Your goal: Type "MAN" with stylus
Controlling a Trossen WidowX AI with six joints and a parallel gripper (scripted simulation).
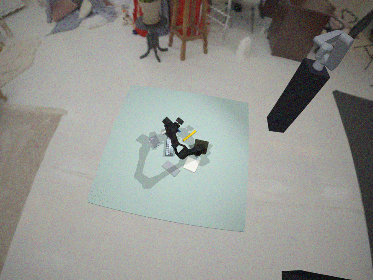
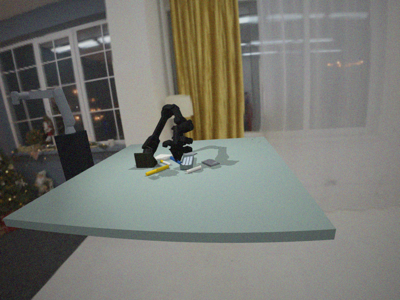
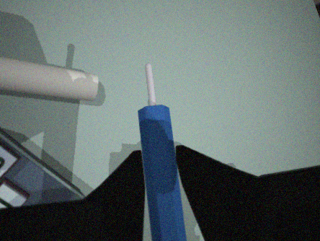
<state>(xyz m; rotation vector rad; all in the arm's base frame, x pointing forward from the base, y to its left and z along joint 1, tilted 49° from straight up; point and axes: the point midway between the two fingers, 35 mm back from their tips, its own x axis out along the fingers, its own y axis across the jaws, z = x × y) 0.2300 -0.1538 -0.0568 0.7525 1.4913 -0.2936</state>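
Now: the blue stylus 1 cm to the right of my gripper tip and 1 cm ahead of it. From my gripper tip the other things lie so: M key (8 cm to the left, 5 cm below, 5 cm ahead); then stylus tip (3 cm to the right, 3 cm ahead, 1 cm below); then white cylinder (8 cm ahead, 6 cm below, 1 cm to the left).
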